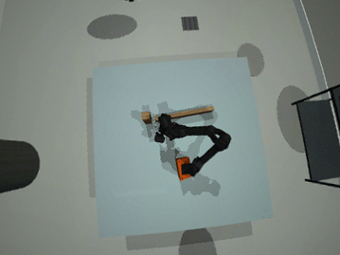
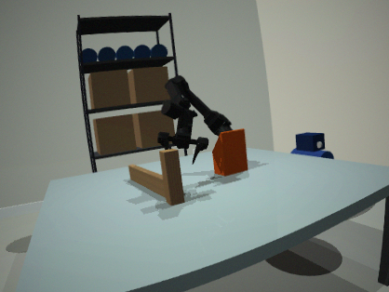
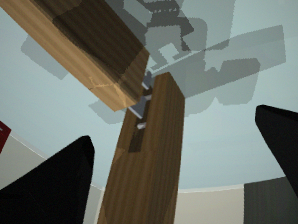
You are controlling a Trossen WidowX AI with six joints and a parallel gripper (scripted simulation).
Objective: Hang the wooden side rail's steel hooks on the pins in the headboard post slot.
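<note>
Now: gripper tip 8 cm to the right of the wooden headboard post, 6 cm short of it and 4 cm above it.
</note>
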